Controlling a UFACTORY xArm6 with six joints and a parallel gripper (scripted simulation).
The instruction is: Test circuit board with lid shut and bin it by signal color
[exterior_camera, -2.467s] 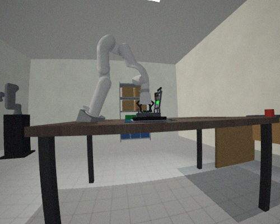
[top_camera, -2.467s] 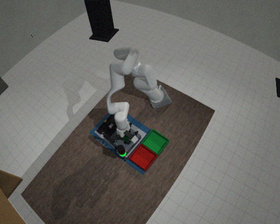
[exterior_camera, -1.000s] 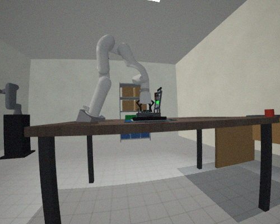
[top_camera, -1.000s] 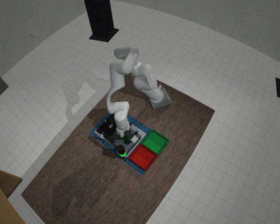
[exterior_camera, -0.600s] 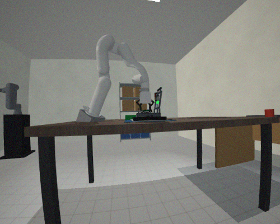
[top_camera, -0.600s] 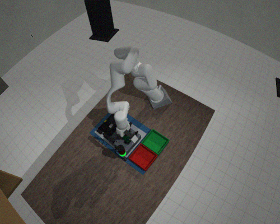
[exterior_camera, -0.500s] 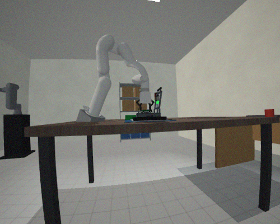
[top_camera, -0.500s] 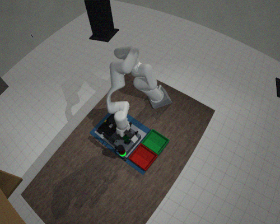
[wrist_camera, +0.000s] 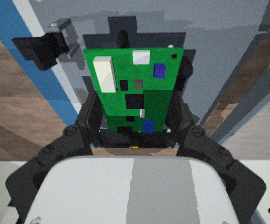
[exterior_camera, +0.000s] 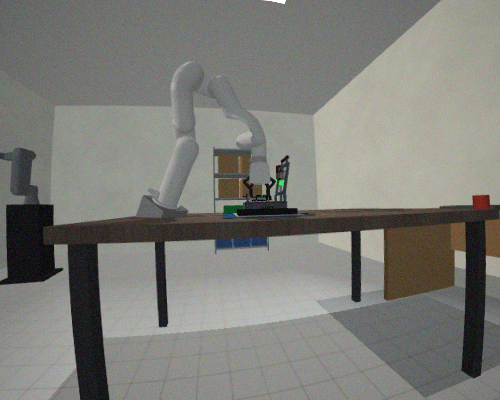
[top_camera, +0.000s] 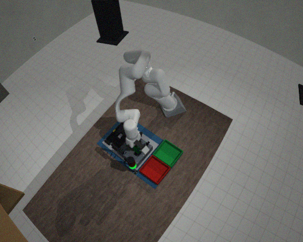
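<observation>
The green circuit board lies 10 mm below my hand. The rest, counted from my hand: tester lid: 110 mm ahead, 90 mm above, 30 mm to the right; tester plate: 20 mm below, 10 mm ahead; black latch block: 70 mm to the left, 40 mm behind, 10 mm below.
</observation>
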